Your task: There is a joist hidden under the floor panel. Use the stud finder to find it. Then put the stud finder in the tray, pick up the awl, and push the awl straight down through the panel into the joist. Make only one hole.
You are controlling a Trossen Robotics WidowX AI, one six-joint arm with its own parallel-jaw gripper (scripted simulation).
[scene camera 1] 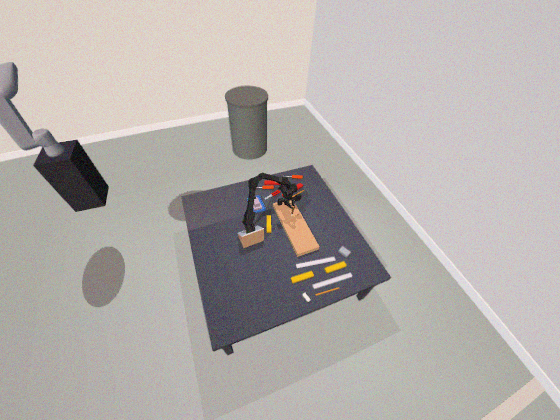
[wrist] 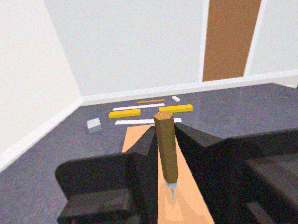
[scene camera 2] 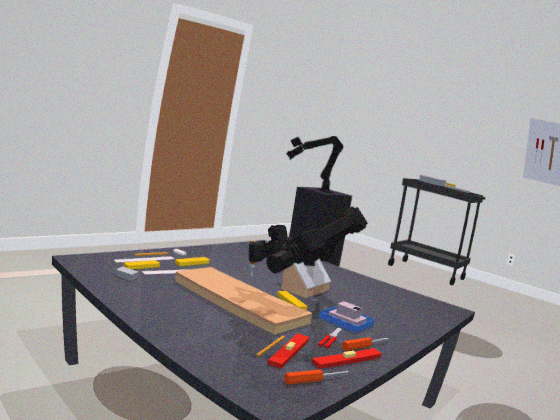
Labels:
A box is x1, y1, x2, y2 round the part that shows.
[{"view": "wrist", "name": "my gripper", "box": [54, 122, 297, 223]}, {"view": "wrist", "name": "awl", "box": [154, 111, 178, 200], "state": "held by my gripper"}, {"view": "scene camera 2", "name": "my gripper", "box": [248, 225, 292, 261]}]

